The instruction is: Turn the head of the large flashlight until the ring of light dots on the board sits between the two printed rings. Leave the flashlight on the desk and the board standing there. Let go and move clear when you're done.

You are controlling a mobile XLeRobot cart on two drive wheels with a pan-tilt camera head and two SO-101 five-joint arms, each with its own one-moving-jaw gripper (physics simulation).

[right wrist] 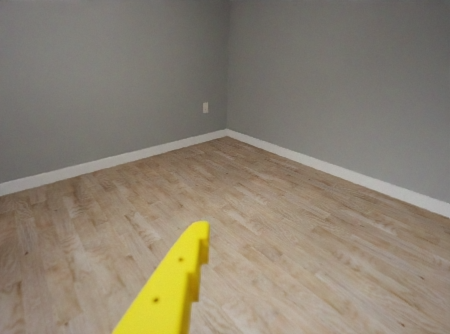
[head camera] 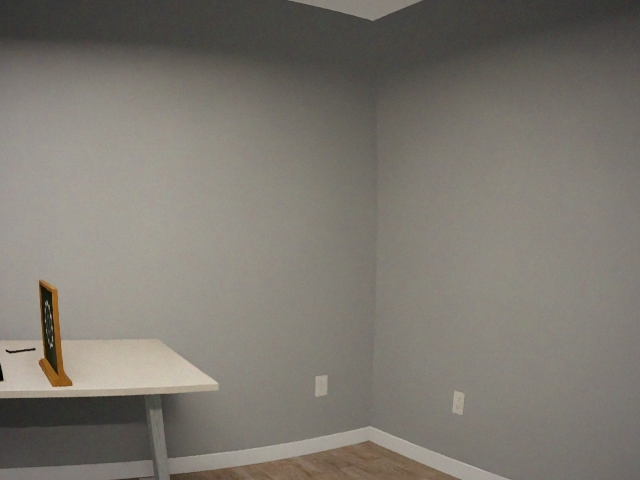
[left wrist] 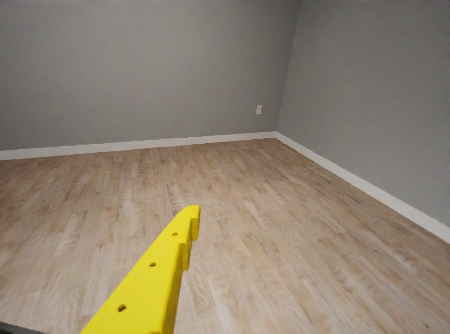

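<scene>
The board, dark with an orange-brown wooden frame and foot, stands upright near the right end of the white desk at the left of the head view. It is seen nearly edge-on, and whitish ring marks show on its face; printed rings and light dots cannot be told apart. The large flashlight cannot be made out; a small black piece is cut off at the left edge. In each wrist view one yellow notched jaw shows over the floor, so my left gripper and my right gripper are both fully open and empty, away from the desk.
A thin black item lies on the desk left of the board. A grey desk leg stands under the desk's right end. Grey walls meet in a corner beyond the wooden floor.
</scene>
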